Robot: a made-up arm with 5 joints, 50 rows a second.
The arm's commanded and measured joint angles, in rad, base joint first. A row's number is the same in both.
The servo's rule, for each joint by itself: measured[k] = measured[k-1] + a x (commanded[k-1-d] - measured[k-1]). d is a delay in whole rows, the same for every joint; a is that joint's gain. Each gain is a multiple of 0.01, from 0.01 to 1. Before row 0 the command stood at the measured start. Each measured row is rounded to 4 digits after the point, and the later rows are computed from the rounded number. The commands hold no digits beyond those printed.
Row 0, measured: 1.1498, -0.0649, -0.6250, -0.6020, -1.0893
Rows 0 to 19, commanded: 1.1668, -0.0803, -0.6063, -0.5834, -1.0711; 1.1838, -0.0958, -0.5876, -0.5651, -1.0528; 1.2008, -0.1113, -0.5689, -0.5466, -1.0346; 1.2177, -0.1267, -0.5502, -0.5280, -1.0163; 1.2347, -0.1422, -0.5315, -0.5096, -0.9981; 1.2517, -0.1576, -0.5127, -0.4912, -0.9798; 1.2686, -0.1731, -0.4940, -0.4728, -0.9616; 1.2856, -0.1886, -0.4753, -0.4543, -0.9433; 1.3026, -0.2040, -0.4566, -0.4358, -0.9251; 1.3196, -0.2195, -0.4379, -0.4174, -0.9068; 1.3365, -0.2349, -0.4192, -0.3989, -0.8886; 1.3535, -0.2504, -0.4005, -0.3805, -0.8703; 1.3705, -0.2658, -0.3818, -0.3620, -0.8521; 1.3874, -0.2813, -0.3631, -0.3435, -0.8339; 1.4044, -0.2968, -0.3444, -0.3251, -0.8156; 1.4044, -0.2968, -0.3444, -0.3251, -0.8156; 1.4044, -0.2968, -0.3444, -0.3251, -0.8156; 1.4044, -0.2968, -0.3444, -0.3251, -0.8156; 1.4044, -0.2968, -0.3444, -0.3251, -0.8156; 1.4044, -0.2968, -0.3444, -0.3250, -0.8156
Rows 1 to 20, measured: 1.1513, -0.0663, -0.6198, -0.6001, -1.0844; 1.1542, -0.0690, -0.6108, -0.5966, -1.0759; 1.1584, -0.0728, -0.5991, -0.5916, -1.0647; 1.1637, -0.0777, -0.5854, -0.5852, -1.0516; 1.1701, -0.0835, -0.5703, -0.5776, -1.0372; 1.1774, -0.0902, -0.5542, -0.5690, -1.0217; 1.1856, -0.0977, -0.5373, -0.5594, -1.0055; 1.1946, -0.1059, -0.5199, -0.5489, -0.9887; 1.2043, -0.1147, -0.5022, -0.5376, -0.9715; 1.2147, -0.1241, -0.4842, -0.5256, -0.9540; 1.2257, -0.1341, -0.4660, -0.5129, -0.9363; 1.2372, -0.1446, -0.4477, -0.4997, -0.9185; 1.2492, -0.1555, -0.4292, -0.4859, -0.9006; 1.2616, -0.1668, -0.4107, -0.4717, -0.8826; 1.2745, -0.1785, -0.3921, -0.4570, -0.8645; 1.2862, -0.1891, -0.3787, -0.4438, -0.8513; 1.2968, -0.1988, -0.3691, -0.4319, -0.8417; 1.3065, -0.2076, -0.3622, -0.4212, -0.8347; 1.3153, -0.2156, -0.3572, -0.4116, -0.8295; 1.3233, -0.2229, -0.3536, -0.4029, -0.8257
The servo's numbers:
d 0
a 0.09 0.09 0.28 0.10 0.27

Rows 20 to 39, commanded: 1.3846, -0.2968, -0.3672, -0.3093, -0.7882; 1.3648, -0.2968, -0.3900, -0.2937, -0.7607; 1.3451, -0.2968, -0.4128, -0.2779, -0.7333; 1.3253, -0.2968, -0.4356, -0.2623, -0.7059; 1.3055, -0.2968, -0.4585, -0.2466, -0.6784; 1.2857, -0.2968, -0.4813, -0.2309, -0.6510; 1.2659, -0.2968, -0.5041, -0.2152, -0.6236; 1.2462, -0.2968, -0.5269, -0.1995, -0.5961; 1.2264, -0.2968, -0.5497, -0.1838, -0.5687; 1.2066, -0.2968, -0.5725, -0.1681, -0.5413; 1.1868, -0.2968, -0.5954, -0.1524, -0.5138; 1.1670, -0.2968, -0.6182, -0.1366, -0.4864; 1.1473, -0.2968, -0.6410, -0.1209, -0.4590; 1.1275, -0.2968, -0.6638, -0.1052, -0.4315; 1.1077, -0.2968, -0.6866, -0.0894, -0.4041; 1.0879, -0.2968, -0.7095, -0.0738, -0.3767; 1.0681, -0.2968, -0.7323, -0.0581, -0.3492; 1.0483, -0.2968, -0.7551, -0.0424, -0.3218; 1.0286, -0.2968, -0.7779, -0.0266, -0.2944; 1.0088, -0.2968, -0.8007, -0.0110, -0.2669
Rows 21 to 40, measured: 1.3288, -0.2296, -0.3574, -0.3935, -0.8156; 1.3320, -0.2356, -0.3665, -0.3835, -0.8008; 1.3332, -0.2411, -0.3795, -0.3729, -0.7826; 1.3325, -0.2461, -0.3952, -0.3618, -0.7619; 1.3301, -0.2507, -0.4129, -0.3503, -0.7394; 1.3261, -0.2548, -0.4321, -0.3384, -0.7155; 1.3207, -0.2586, -0.4523, -0.3261, -0.6907; 1.3140, -0.2620, -0.4732, -0.3134, -0.6652; 1.3061, -0.2651, -0.4946, -0.3004, -0.6391; 1.2971, -0.2680, -0.5164, -0.2872, -0.6127; 1.2872, -0.2706, -0.5385, -0.2737, -0.5860; 1.2764, -0.2730, -0.5608, -0.2600, -0.5591; 1.2648, -0.2751, -0.5833, -0.2461, -0.5321; 1.2524, -0.2771, -0.6058, -0.2320, -0.5049; 1.2394, -0.2789, -0.6284, -0.2177, -0.4777; 1.2258, -0.2805, -0.6511, -0.2033, -0.4504; 1.2116, -0.2820, -0.6738, -0.1888, -0.4231; 1.1969, -0.2833, -0.6966, -0.1742, -0.3957; 1.1818, -0.2845, -0.7194, -0.1594, -0.3683; 1.1662, -0.2856, -0.7422, -0.1446, -0.3409
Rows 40 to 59, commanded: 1.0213, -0.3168, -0.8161, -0.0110, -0.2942; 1.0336, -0.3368, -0.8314, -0.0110, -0.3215; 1.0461, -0.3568, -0.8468, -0.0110, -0.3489; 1.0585, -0.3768, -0.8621, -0.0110, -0.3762; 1.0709, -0.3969, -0.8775, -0.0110, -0.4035; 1.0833, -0.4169, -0.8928, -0.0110, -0.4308; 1.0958, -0.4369, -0.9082, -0.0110, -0.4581; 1.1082, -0.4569, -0.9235, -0.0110, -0.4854; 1.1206, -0.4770, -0.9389, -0.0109, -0.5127; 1.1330, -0.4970, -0.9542, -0.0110, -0.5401; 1.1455, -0.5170, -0.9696, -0.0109, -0.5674; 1.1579, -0.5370, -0.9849, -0.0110, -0.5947; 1.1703, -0.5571, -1.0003, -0.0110, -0.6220; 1.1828, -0.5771, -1.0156, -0.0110, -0.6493; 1.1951, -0.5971, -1.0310, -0.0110, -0.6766; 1.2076, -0.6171, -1.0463, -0.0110, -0.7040; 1.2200, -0.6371, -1.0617, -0.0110, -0.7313; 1.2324, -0.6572, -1.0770, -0.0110, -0.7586; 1.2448, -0.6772, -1.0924, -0.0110, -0.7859; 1.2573, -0.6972, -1.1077, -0.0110, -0.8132
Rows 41 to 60, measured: 1.1532, -0.2884, -0.7629, -0.1312, -0.3283; 1.1424, -0.2928, -0.7821, -0.1192, -0.3265; 1.1337, -0.2986, -0.8002, -0.1084, -0.3325; 1.1269, -0.3056, -0.8175, -0.0987, -0.3443; 1.1219, -0.3138, -0.8343, -0.0899, -0.3603; 1.1184, -0.3231, -0.8507, -0.0820, -0.3793; 1.1164, -0.3333, -0.8668, -0.0749, -0.4006; 1.1157, -0.3444, -0.8827, -0.0685, -0.4235; 1.1161, -0.3563, -0.8984, -0.0627, -0.4476; 1.1176, -0.3690, -0.9140, -0.0575, -0.4726; 1.1201, -0.3823, -0.9296, -0.0528, -0.4982; 1.1235, -0.3962, -0.9451, -0.0486, -0.5243; 1.1277, -0.4107, -0.9606, -0.0448, -0.5507; 1.1327, -0.4257, -0.9760, -0.0414, -0.5773; 1.1383, -0.4411, -0.9914, -0.0384, -0.6041; 1.1445, -0.4569, -1.0068, -0.0357, -0.6311; 1.1513, -0.4731, -1.0222, -0.0332, -0.6582; 1.1586, -0.4897, -1.0375, -0.0310, -0.6853; 1.1664, -0.5066, -1.0529, -0.0290, -0.7125; 1.1746, -0.5238, -1.0682, -0.0272, -0.7397
